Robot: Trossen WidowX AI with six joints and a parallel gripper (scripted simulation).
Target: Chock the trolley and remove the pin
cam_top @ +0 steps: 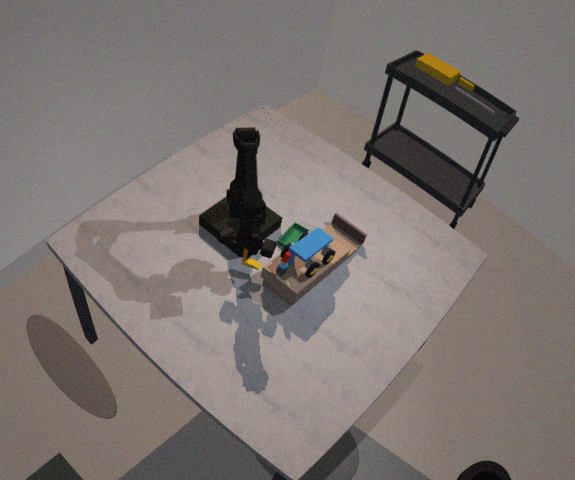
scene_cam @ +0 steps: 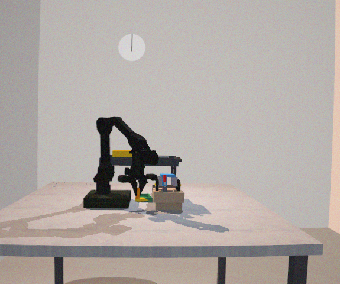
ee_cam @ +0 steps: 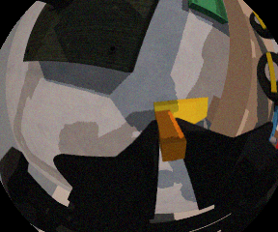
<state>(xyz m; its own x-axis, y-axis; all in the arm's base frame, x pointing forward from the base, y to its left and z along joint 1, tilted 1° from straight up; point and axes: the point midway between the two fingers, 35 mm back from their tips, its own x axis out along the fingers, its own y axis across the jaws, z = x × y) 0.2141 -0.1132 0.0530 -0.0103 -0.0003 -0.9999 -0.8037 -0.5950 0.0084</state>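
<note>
The red-headed stop pin lies 12 cm ahead of my gripper tip, 7 cm to the left of it and 6 cm above it. The rest, counted from my gripper tip: ramp 18 cm to the left, 12 cm ahead, 2 cm below; then yellow chock 2 cm ahead, 1 cm to the left, 1 cm below; then blue-decked trolley 18 cm to the left, 12 cm ahead, 4 cm above.
</note>
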